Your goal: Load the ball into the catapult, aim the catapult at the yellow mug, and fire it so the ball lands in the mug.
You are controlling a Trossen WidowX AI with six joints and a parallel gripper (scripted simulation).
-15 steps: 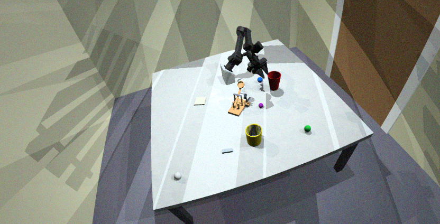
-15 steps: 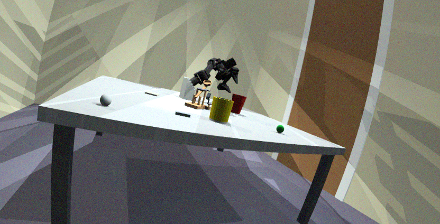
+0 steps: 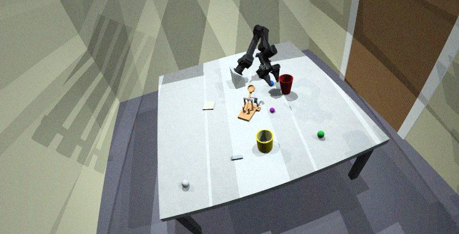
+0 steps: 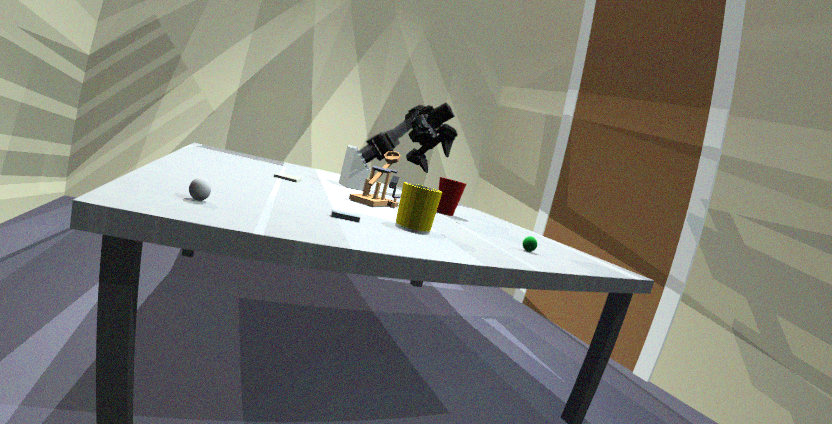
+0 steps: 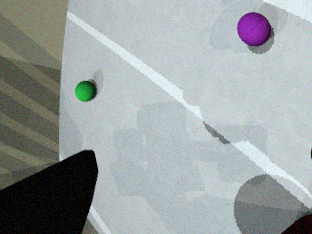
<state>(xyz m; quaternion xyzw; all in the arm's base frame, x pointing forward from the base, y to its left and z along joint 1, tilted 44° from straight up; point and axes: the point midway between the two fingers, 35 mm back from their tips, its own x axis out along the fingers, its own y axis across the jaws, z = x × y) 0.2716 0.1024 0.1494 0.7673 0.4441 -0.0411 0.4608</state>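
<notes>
Now: the wooden catapult 2 cm ahead of my gripper tip, 15 cm to the right of it and 8 cm below it. Round my gripper tip: red cup (8 cm behind, 11 cm to the left, 13 cm below); then purple ball (8 cm ahead, 4 cm to the right, 14 cm below); then blue ball (18 cm behind, 3 cm to the left, 14 cm below).
</notes>
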